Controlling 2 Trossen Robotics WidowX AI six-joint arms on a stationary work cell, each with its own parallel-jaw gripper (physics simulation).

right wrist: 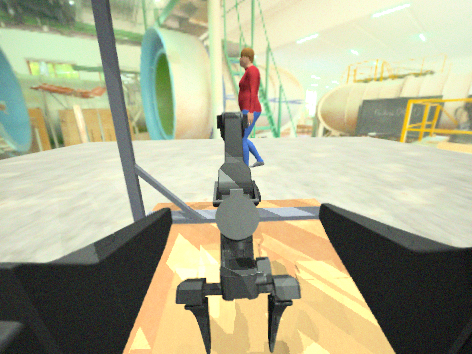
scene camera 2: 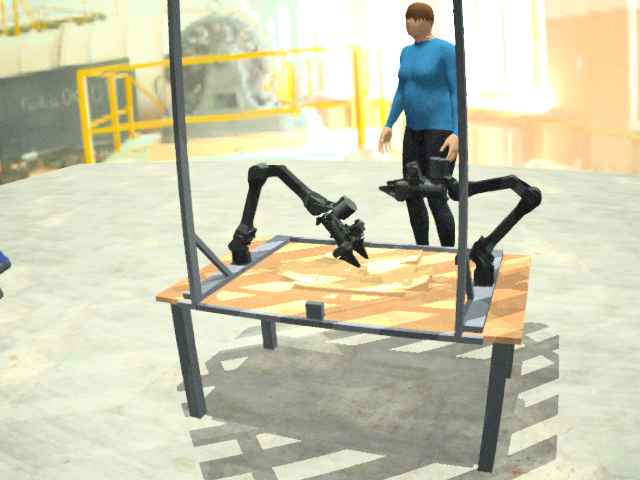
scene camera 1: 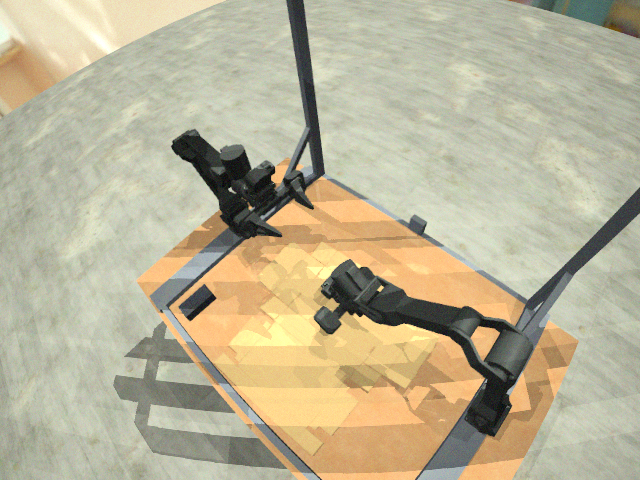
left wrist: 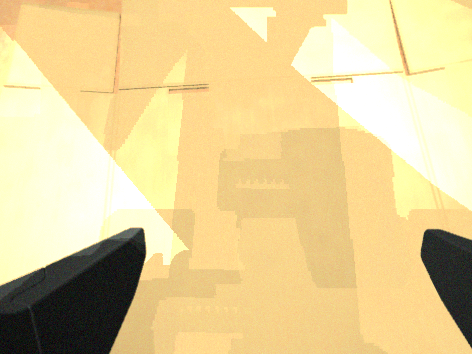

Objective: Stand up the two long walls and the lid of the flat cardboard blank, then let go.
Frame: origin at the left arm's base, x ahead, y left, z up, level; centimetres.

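Seen in the pictures: left gripper, fingertip midpoint: (right wrist: pixel 240 353) (scene camera 2: pixel 364 263) (left wrist: pixel 281 241); right gripper, fingertip midpoint: (right wrist: pixel 246 212) (scene camera 2: pixel 382 185) (scene camera 1: pixel 297 221); left arm's base at its link origin: (scene camera 2: pixel 241 262) (scene camera 1: pixel 480 416); right arm's base at its link origin: (scene camera 2: pixel 484 283).
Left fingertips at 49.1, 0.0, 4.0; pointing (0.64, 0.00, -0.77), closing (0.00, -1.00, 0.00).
Pixels of each thing's top centre, then the offset from my left fingertips to it, as dx, dy, dz.
- dark block at its top centre: (scene camera 1: pixel 194 300) +31.2, +27.7, -2.4
- small grey block at its top centre: (scene camera 2: pixel 314 301) (scene camera 1: pixel 418 220) -3.3, -36.8, -0.2
The cardboard blank (scene camera 1: pixel 299 348) (scene camera 2: pixel 330 279) (left wrist: pixel 260 320) lies flat on the table, pale yellow under striped light. Its long walls and lid are not standing; I cannot tell these panels apart. Creases and short slots show in the left wrist view. My left gripper (scene camera 2: pixel 362 261) (left wrist: pixel 281 241) (right wrist: pixel 240 352) is open, tilted down low over the blank, with bare cardboard between and beyond its fingers. Its fingers are mostly hidden behind its own body in scene camera 1. My right gripper (scene camera 1: pixel 296 222) (scene camera 2: pixel 383 190) is open and level, high above the table and away from the blank.
A dark block (scene camera 1: pixel 197 302) lies on the wooden table near the frame's left corner in scene camera 1. A small grey block (scene camera 1: pixel 417 224) (scene camera 2: pixel 314 310) sits on the frame rail. Upright posts (scene camera 1: pixel 305 87) (scene camera 2: pixel 180 155) rise at the table's edge. A person (scene camera 2: pixel 426 93) stands behind the table.
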